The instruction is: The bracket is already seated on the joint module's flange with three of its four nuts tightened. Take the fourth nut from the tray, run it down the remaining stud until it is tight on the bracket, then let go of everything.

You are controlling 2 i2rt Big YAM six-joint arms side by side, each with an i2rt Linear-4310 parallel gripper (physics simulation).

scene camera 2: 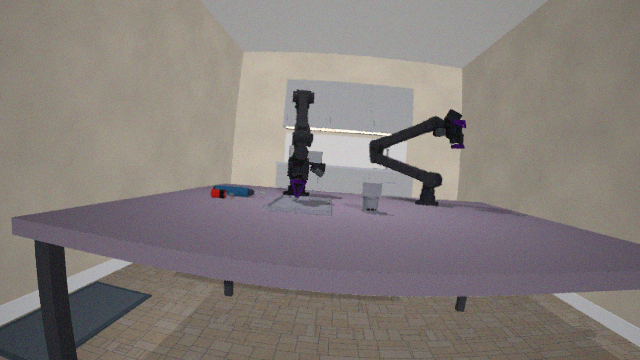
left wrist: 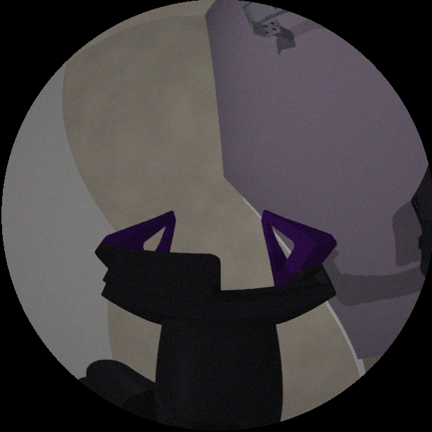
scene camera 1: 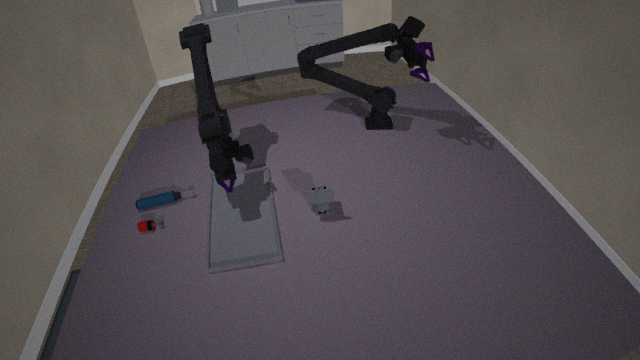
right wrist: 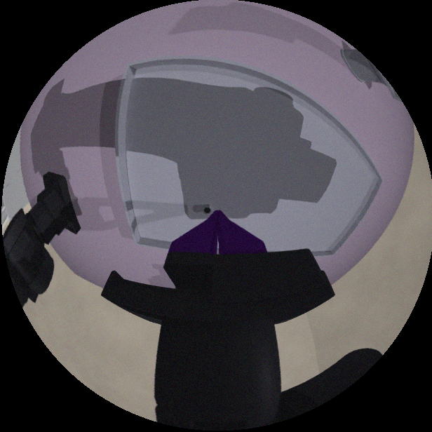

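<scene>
The small dark nut lies on the tray, just beside the right fingertips in the right wrist view. My right gripper points down low over the tray's far end, its purple tips together with no nut visible between them. The pale joint module with its bracket stands right of the tray; part of it shows at the top of the left wrist view. Its studs and nuts are too small to tell. My left gripper is open and empty, raised far from it.
A blue-handled tool and a short red tool lie left of the tray on the purple table. The right arm's shadow covers part of the tray.
</scene>
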